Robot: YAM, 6 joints.
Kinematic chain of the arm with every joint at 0, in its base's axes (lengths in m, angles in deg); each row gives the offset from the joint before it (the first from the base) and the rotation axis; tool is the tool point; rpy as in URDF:
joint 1: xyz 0 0 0.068 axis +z
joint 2: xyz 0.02 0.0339 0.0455 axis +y
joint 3: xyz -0.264 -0.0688 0 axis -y
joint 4: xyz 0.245 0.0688 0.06 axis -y
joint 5: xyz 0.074 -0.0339 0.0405 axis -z
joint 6: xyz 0.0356 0 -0.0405 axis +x
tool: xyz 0 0 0 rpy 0 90 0
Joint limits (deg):
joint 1: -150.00..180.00
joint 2: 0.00..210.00
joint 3: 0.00..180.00
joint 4: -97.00..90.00
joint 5: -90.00..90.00
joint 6: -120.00..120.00
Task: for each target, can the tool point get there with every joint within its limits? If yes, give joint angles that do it. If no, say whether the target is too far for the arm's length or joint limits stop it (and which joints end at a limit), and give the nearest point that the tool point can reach.
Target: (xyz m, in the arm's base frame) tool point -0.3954 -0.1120 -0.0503
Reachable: no: joint limits stop it (at a limit: joint 1) | nearest point -0.3628 -0.1684 -0.0503 | short by 0.065 m
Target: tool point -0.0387 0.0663 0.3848
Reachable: yes | joints 96.41 41.84 69.37 -78.72 -60.62 -100.74
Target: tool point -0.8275 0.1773 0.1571
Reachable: no: too far | nearest point -0.6307 0.1351 0.1465 | short by 0.202 m
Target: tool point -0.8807 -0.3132 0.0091
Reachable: no: too far | nearest point -0.5605 -0.3042 0.0418 | short by 0.322 m
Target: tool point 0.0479 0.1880 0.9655
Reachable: no: too far | nearest point 0.0359 0.1407 0.7267 | short by 0.244 m
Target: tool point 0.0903 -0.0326 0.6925
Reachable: yes | joints -22.53 85.77 160.55 -39.22 -7.28 17.41
